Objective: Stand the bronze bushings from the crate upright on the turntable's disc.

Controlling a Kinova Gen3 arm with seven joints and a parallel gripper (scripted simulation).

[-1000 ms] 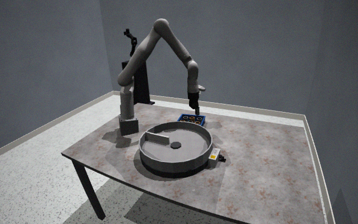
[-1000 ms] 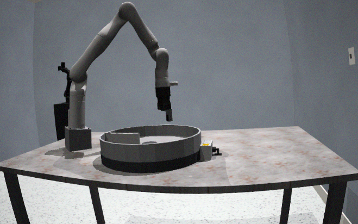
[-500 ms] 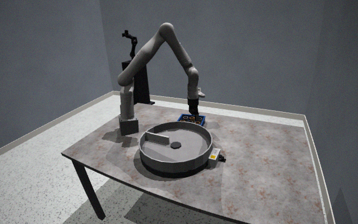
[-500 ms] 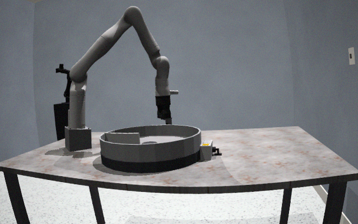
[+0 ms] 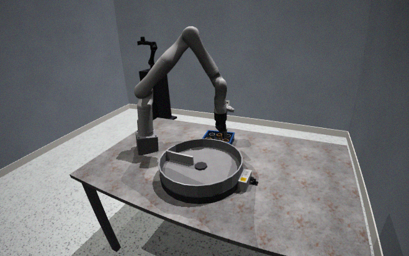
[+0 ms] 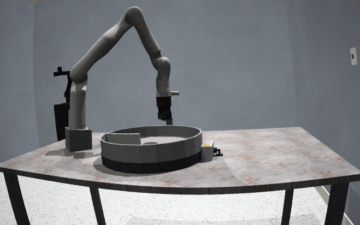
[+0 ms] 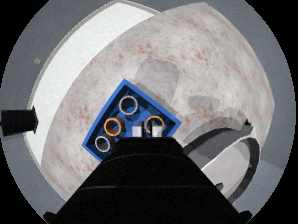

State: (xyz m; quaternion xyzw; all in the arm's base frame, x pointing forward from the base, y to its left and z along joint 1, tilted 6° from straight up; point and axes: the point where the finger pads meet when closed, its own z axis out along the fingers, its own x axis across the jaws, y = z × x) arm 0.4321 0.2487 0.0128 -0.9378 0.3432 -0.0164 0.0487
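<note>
My hand is 50 mm past the blue crate, 10 mm to the right of it and 50 mm above it. The rest, counted from my hand: grey turntable disc: 30 mm ahead, 330 mm to the right, 20 mm below.
</note>
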